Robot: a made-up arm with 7 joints. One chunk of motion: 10 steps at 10 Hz.
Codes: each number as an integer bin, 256 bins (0 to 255) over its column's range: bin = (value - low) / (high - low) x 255, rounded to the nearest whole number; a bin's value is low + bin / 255 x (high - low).
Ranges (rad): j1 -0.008..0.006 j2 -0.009..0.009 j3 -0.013..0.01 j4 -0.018..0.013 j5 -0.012..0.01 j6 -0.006..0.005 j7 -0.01..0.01
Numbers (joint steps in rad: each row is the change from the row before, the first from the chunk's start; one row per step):
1: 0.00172 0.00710 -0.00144 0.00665 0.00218 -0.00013 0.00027
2: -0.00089 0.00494 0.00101 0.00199 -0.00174 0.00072 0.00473
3: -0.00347 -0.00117 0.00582 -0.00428 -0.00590 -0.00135 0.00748
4: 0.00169 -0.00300 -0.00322 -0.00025 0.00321 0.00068 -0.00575
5: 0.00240 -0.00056 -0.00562 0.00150 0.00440 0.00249 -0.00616
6: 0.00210 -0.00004 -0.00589 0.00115 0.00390 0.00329 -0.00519
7: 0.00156 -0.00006 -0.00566 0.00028 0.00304 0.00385 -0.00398
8: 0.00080 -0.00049 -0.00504 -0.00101 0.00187 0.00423 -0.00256
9: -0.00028 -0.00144 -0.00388 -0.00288 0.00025 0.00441 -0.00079
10: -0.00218 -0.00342 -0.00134 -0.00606 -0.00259 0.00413 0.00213
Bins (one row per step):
1: 177 228 128 203 164 136 131
2: 130 197 155 164 119 156 188
3: 83 111 209 113 71 108 223
4: 176 85 108 146 176 155 54
5: 189 120 82 160 190 197 49
6: 184 127 79 158 184 215 61
7: 174 127 81 150 174 228 77
8: 160 121 88 140 161 237 95
9: 141 107 101 124 142 241 117
10: 106 79 129 98 109 235 155

